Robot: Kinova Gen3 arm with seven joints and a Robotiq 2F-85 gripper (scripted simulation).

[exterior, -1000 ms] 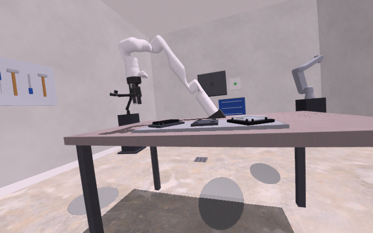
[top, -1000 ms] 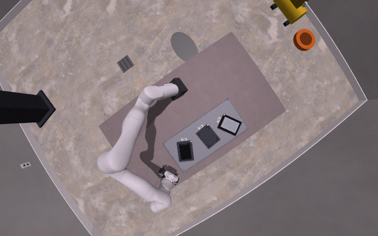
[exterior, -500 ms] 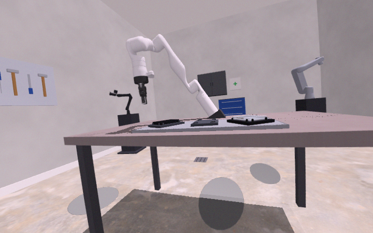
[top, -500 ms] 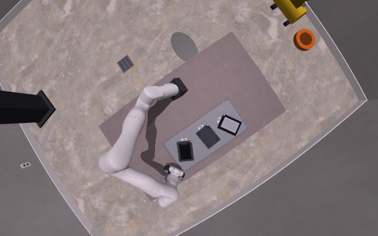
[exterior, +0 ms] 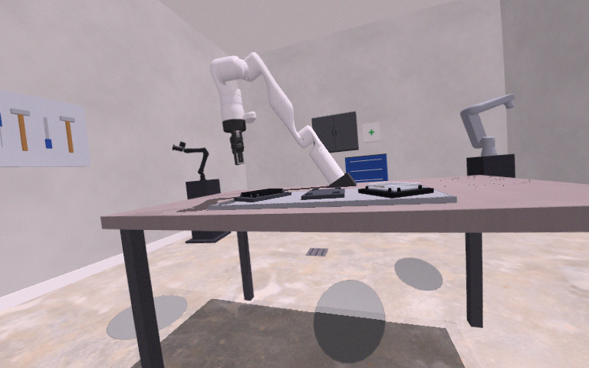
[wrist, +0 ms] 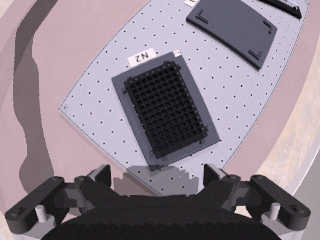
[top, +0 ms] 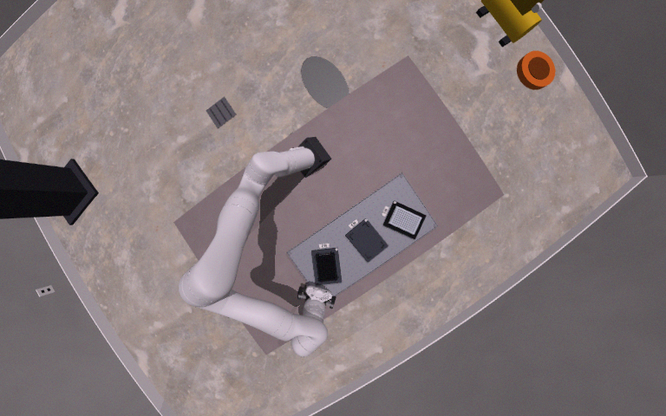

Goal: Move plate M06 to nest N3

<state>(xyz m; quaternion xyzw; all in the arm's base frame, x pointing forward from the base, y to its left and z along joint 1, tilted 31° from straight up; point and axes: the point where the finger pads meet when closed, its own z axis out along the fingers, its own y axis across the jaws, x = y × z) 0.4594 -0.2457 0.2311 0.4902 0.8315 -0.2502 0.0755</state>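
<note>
The white well plate M06 is 47 cm to the left of my hand, 11 cm below it and 6 cm ahead of it. Also, from my hand: landing nest N3: 28 cm to the left, 12 cm below, 1 cm ahead; then N3 label: 29 cm to the left, 13 cm below, 9 cm behind; then black plate M09: 11 cm below, 6 cm to the left, 3 cm behind.
</note>
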